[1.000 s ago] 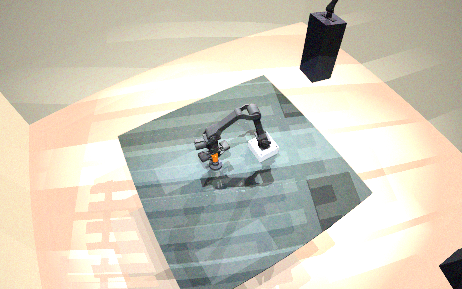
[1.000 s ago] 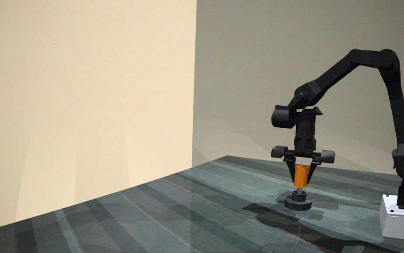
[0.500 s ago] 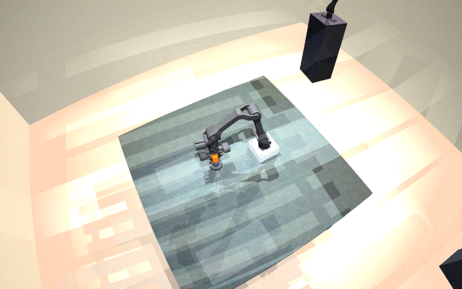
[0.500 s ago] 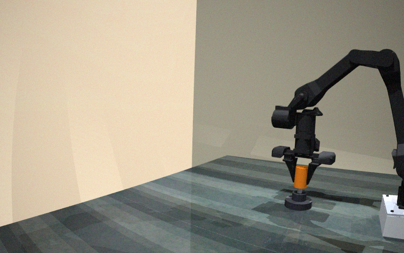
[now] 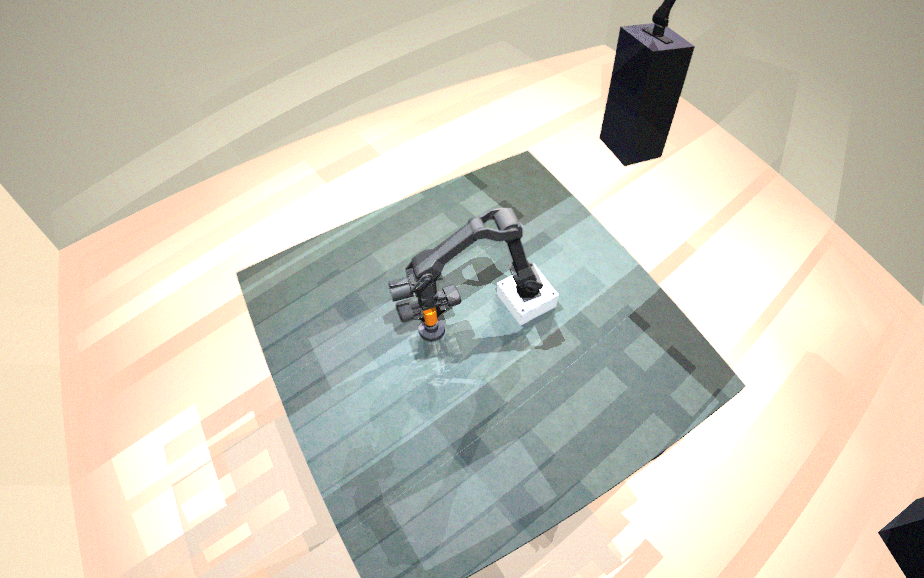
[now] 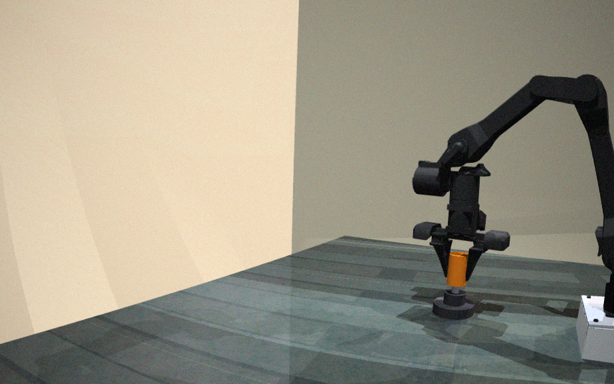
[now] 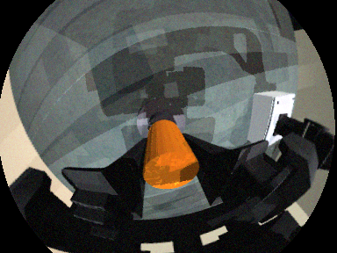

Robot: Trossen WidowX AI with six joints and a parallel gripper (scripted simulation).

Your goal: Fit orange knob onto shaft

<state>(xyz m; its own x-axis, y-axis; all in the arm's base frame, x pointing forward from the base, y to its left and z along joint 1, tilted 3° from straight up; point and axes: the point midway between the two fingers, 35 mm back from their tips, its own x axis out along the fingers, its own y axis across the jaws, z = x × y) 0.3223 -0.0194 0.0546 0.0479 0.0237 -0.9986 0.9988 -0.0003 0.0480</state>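
Right now the dark round pedestal is 4 cm below my gripper tip. The rest, counted from my gripper tip: orange knob: 3 cm above.
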